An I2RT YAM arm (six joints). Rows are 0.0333 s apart.
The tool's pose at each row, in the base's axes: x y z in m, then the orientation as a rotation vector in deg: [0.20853 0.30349 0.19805 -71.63 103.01 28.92]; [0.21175 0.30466 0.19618 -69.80 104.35 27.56]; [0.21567 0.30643 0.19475 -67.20 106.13 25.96]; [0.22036 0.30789 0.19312 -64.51 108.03 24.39]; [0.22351 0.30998 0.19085 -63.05 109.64 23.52]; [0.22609 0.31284 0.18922 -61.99 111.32 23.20]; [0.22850 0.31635 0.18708 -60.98 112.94 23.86]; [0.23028 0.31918 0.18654 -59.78 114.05 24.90]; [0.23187 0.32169 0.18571 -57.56 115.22 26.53]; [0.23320 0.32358 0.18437 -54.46 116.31 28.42]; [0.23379 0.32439 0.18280 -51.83 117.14 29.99]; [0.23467 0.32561 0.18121 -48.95 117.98 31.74]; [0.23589 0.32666 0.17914 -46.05 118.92 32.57]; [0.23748 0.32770 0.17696 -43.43 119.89 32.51]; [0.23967 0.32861 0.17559 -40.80 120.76 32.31]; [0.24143 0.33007 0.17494 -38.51 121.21 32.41]
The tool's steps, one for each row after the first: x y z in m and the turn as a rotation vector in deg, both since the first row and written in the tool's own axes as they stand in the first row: [0.00051 -0.00214 0.00322 1.72 0.60 1.09]; [0.00024 -0.00473 0.00693 3.94 1.30 2.73]; [0.00021 -0.00811 0.01085 6.14 2.11 4.50]; [0.00056 -0.00975 0.01493 7.23 3.03 5.75]; [0.00002 -0.01066 0.01898 7.72 4.01 7.04]; [-0.00043 -0.01106 0.02371 7.55 4.68 8.63]; [-0.00176 -0.01141 0.02680 7.30 4.76 10.20]; [-0.00264 -0.01168 0.02975 7.19 4.34 12.55]; [-0.00274 -0.01191 0.03241 7.34 3.48 15.44]; [-0.00195 -0.01188 0.03410 7.47 2.73 17.84]; [-0.00142 -0.01194 0.03622 7.58 1.88 20.47]; [-0.00043 -0.01231 0.03862 8.27 1.41 22.84]; [0.00061 -0.01299 0.04123 9.39 1.33 24.75]; [0.00097 -0.01439 0.04356 10.62 1.24 26.59]; [0.00049 -0.01528 0.04571 11.55 0.85 28.16]
